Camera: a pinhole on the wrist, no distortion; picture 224 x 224 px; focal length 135.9 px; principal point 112.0 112.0 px. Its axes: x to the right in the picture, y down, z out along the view. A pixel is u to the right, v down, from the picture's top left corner.
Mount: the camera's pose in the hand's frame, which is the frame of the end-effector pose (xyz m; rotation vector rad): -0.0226 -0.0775 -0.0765 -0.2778 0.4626 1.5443
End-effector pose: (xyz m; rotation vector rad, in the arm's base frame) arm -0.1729 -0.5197 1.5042 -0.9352 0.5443 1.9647
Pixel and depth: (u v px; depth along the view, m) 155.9 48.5 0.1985
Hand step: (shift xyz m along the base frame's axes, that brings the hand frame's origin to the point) -0.1120 0.0507 -0.0318
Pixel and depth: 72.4 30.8 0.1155
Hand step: 0.0143 0.0831 -0.0275
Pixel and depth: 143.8 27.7 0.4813
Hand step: -0.4163 0.2217 -0.0848
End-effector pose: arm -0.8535 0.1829 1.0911 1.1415 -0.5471 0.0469
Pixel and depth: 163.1 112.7 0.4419
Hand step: -0.1602 -0.0962 0.3100
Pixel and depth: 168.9 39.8 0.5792
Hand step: 0.0600 -0.1635 0.5703
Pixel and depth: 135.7 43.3 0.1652
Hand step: 0.0427 -0.0501 0.0662
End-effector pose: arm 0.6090 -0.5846 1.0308 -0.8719 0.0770 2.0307
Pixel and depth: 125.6 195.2 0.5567
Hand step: -0.3070 -0.1952 0.4432
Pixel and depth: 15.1 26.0 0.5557
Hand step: -0.3048 0.6012 0.2205
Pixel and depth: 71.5 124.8 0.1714
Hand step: -0.0148 0.0508 0.0977
